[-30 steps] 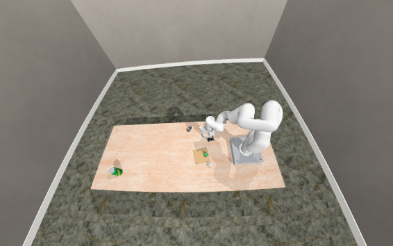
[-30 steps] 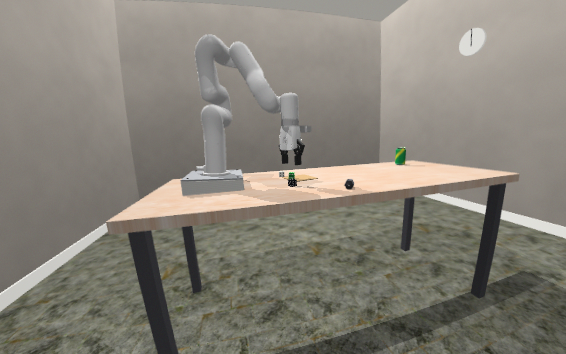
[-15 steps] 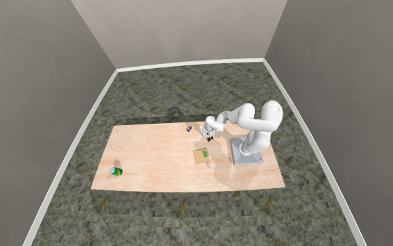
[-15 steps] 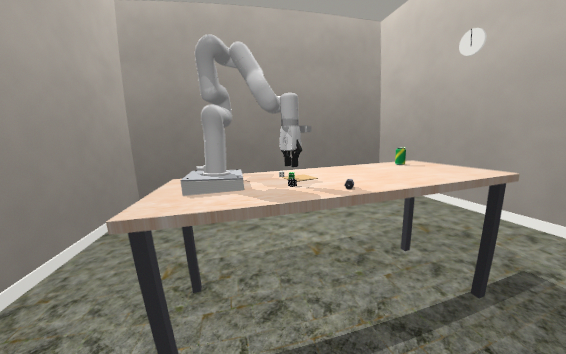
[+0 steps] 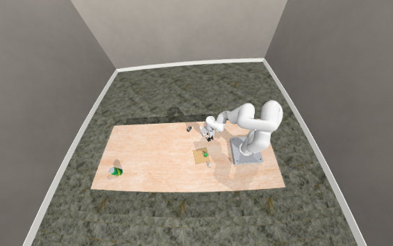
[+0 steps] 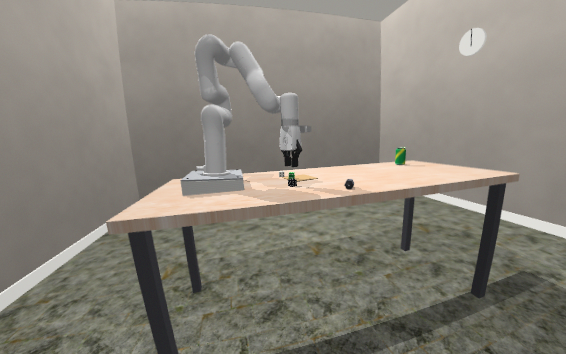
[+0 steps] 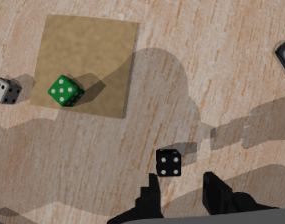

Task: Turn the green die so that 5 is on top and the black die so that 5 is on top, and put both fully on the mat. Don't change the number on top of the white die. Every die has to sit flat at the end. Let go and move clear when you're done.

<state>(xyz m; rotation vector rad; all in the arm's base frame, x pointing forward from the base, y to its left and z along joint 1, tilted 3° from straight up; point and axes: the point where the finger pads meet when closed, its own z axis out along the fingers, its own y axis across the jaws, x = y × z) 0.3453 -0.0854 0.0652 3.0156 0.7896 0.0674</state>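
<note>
Now: the black die 90 mm below my hand. The rest, counted from my hand: green die: 160 mm to the left, 90 mm below, 20 mm ahead; then dark tool: 220 mm ahead, 110 mm to the right, 90 mm below; then tan mat: 170 mm to the left, 110 mm below, 60 mm ahead.
</note>
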